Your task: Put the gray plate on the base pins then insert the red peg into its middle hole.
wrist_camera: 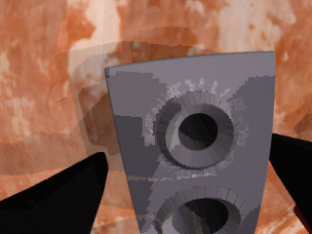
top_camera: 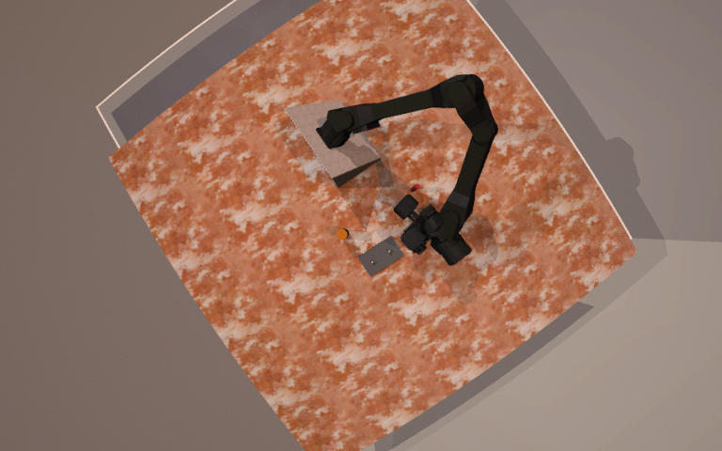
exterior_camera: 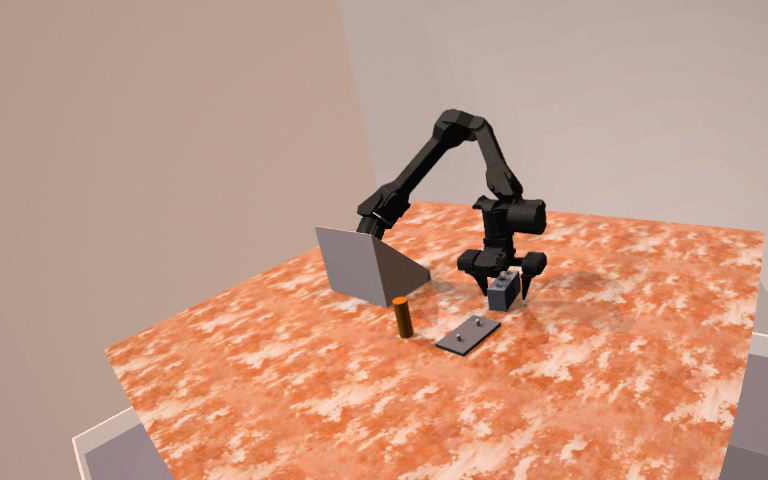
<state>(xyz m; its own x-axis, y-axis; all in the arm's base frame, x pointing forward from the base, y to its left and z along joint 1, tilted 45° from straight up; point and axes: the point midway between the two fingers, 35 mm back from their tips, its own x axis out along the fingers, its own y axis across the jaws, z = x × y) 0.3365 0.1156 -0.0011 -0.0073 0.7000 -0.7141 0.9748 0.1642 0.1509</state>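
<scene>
Right now the gray base is 10 mm ahead of my gripper tip and 150 mm to the right of it. From my gripper tip the other things lie so: orange cylinder (110 mm behind, 200 mm to the right, 30 mm above); then gray plate (30 mm above); then red peg (100 mm behind, 40 mm to the left, 30 mm above).
</scene>
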